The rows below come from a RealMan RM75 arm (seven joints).
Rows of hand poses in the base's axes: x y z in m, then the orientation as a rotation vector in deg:
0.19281 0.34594 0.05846 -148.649 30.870 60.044
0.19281 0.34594 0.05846 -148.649 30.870 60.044
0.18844 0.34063 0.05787 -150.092 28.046 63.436
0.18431 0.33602 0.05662 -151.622 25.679 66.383
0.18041 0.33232 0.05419 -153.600 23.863 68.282
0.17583 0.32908 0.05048 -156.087 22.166 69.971
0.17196 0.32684 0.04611 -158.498 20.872 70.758
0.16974 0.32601 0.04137 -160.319 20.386 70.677
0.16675 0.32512 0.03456 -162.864 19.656 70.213
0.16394 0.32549 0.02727 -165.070 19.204 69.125
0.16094 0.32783 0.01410 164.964 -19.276 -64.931
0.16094 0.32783 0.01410 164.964 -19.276 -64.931
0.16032 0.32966 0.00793 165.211 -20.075 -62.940
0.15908 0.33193 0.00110 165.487 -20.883 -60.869
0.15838 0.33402 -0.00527 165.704 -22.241 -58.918
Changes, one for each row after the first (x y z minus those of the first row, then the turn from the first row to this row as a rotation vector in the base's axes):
0.00000 0.00000 0.00000 0.000 0.000 0.000
-0.00437 -0.00531 -0.00059 -0.706 1.811 2.962
-0.00850 -0.00992 -0.00184 -1.677 3.357 5.592
-0.01240 -0.01362 -0.00427 -3.087 4.208 7.841
-0.01698 -0.01686 -0.00798 -4.972 4.877 10.158
-0.02085 -0.01910 -0.01235 -6.769 5.008 11.997
-0.02307 -0.01993 -0.01709 -8.156 4.729 12.957
-0.02606 -0.02082 -0.02390 -10.015 4.123 14.246
-0.02887 -0.02045 -0.03119 -11.554 3.196 15.118
-0.03187 -0.01811 -0.04436 -13.709 1.136 15.435
-0.03187 -0.01811 -0.04436 -13.709 1.136 15.435
-0.03249 -0.01628 -0.05053 -14.550 0.068 14.991
-0.03373 -0.01401 -0.05736 -15.382 -1.062 14.524
-0.03443 -0.01192 -0.06373 -16.247 -2.075 13.700

